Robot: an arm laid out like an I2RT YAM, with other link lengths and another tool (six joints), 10 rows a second.
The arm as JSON. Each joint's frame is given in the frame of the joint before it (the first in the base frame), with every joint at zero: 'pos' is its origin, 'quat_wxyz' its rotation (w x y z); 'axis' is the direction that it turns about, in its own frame. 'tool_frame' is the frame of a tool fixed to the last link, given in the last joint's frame.
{
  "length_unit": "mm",
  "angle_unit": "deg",
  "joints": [
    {
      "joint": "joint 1",
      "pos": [
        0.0,
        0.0,
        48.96
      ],
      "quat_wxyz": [
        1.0,
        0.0,
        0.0,
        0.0
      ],
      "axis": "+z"
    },
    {
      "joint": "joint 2",
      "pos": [
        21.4,
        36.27,
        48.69
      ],
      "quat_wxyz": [
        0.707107,
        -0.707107,
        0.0,
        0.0
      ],
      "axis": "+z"
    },
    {
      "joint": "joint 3",
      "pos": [
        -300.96,
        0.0,
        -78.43
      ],
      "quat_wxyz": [
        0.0,
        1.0,
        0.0,
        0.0
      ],
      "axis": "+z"
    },
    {
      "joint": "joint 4",
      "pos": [
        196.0,
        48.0,
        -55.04
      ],
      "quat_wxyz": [
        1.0,
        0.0,
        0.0,
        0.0
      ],
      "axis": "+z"
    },
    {
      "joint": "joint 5",
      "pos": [
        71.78,
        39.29,
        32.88
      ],
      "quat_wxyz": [
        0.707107,
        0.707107,
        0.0,
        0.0
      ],
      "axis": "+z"
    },
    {
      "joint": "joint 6",
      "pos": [
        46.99,
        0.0,
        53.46
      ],
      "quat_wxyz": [
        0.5,
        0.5,
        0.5,
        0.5
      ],
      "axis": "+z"
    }
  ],
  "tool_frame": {
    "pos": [
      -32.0,
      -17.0,
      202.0
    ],
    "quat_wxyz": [
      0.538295,
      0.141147,
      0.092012,
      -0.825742
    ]
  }
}
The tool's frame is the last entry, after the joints.
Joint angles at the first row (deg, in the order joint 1, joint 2, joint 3, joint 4, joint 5, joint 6):
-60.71 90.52 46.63 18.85 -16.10 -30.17
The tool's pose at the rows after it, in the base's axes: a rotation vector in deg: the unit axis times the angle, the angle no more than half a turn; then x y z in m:
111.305 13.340 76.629 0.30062 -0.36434 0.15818
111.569 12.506 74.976 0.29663 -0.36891 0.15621
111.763 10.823 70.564 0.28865 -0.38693 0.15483
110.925 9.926 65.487 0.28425 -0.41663 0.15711
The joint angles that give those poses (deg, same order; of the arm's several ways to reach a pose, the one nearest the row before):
-60.66 90.28 46.63 18.96 -16.03 -30.15
-60.58 90.28 46.83 18.48 -14.44 -30.26
-60.49 91.31 48.95 17.04 -10.41 -30.90
-60.49 94.32 53.10 16.45 -6.04 -32.29

